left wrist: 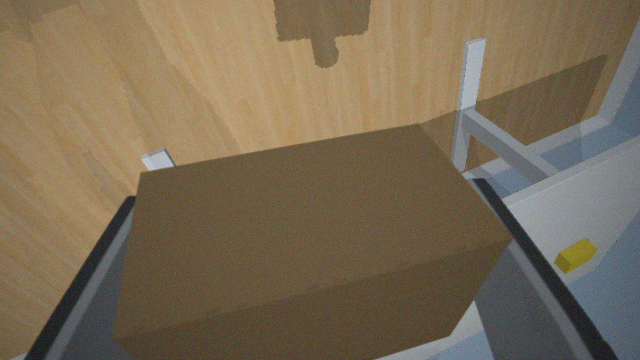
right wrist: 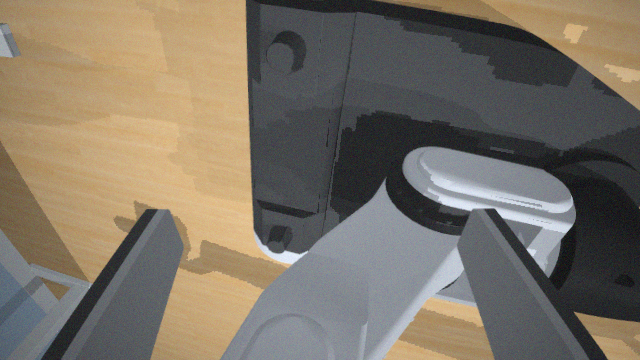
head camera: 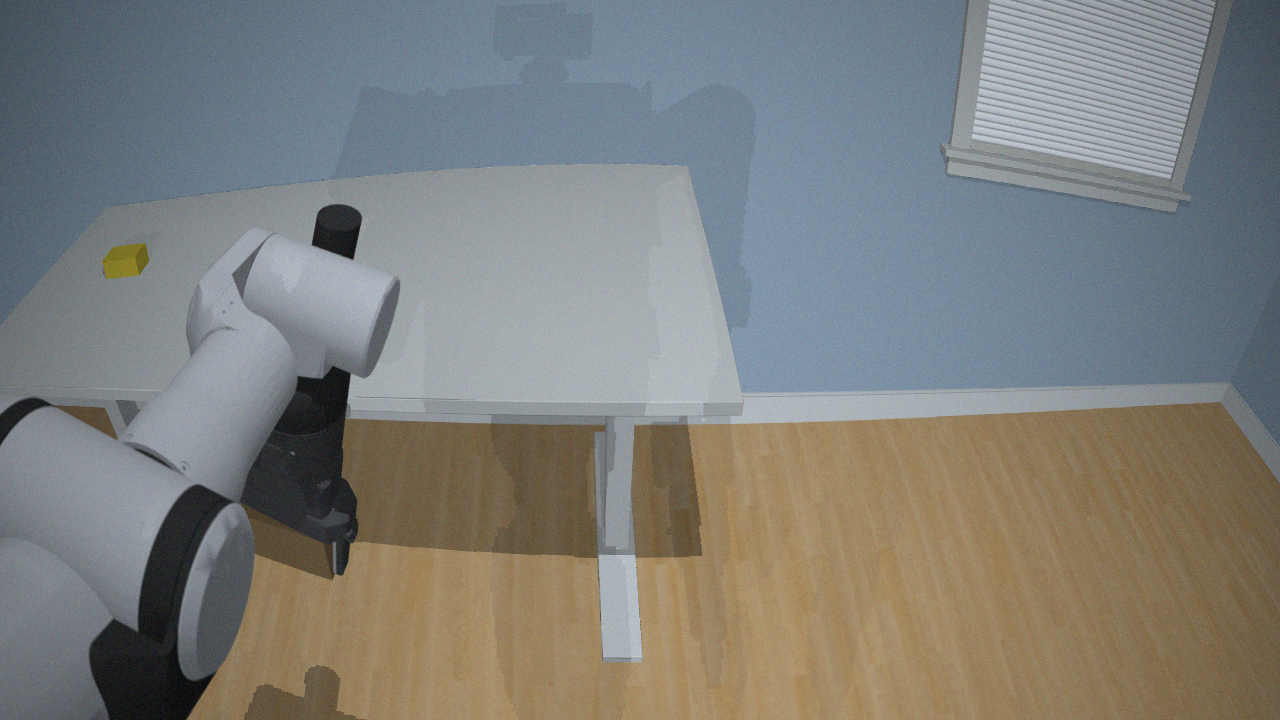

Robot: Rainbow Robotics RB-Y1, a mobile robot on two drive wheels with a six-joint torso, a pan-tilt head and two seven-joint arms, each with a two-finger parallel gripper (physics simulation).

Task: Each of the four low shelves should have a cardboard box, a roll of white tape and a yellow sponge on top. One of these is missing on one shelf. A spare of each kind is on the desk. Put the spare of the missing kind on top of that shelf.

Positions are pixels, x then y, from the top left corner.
Labels:
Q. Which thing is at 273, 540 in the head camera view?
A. A brown cardboard box.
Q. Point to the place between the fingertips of my left gripper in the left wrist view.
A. At 308, 207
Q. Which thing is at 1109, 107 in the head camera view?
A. A window with blinds.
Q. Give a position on a yellow sponge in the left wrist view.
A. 581, 252

